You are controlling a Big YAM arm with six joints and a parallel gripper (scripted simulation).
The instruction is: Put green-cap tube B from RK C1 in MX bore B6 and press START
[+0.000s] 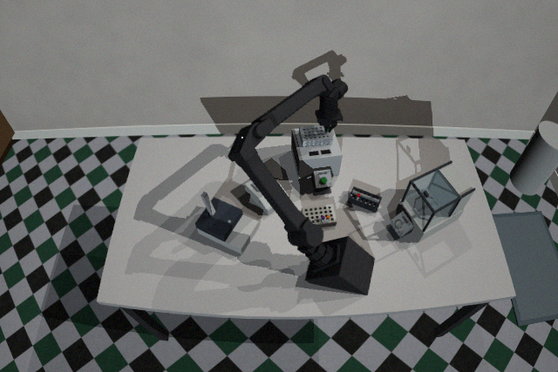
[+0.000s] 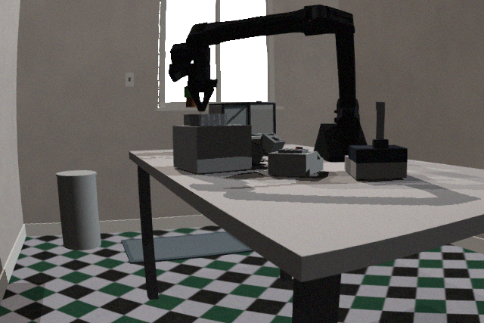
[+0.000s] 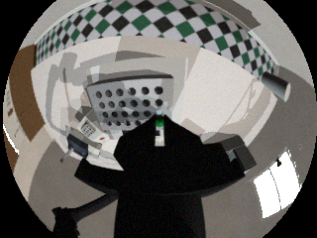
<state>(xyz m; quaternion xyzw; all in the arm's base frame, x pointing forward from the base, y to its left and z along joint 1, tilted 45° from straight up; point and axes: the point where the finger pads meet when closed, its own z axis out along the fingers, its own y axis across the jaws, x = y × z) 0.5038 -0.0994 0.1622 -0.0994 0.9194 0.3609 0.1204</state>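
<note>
The tube B is 2 cm below my hand. Round my hand: bore block: 5 cm to the left, 3 cm below; green start key: 17 cm behind, 12 cm below; magnet block MG: 21 cm behind, 19 cm to the right, 16 cm below.
</note>
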